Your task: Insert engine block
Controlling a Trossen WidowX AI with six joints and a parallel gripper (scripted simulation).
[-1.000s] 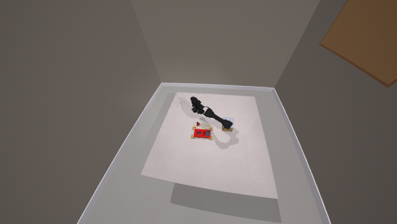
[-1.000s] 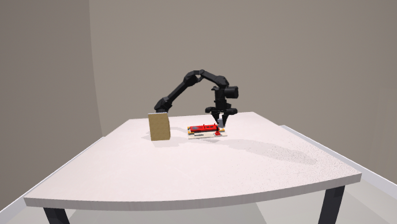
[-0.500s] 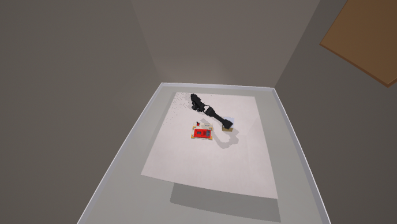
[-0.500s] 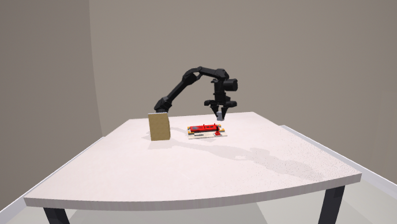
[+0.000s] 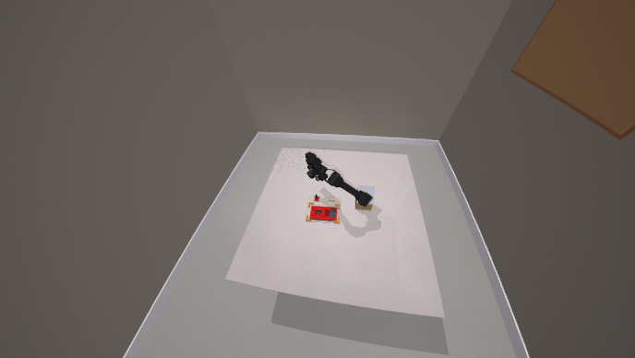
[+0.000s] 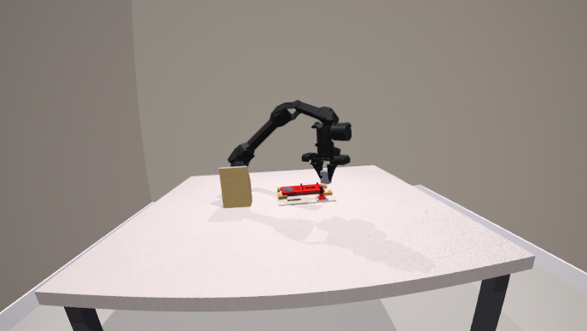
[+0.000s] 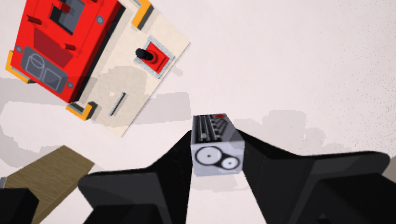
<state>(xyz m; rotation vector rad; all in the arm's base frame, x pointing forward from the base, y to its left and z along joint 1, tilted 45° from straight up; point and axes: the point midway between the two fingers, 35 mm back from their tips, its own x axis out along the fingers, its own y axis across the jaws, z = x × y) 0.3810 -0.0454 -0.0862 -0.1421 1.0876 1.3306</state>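
The black peg lies 12 cm to the left of my gripper tip, 9 cm below it and 2 cm behind it. The rest, counted from my gripper tip: engine block 1 cm behind, 1 cm above; cream base board 20 cm to the left, 11 cm below, 9 cm behind.
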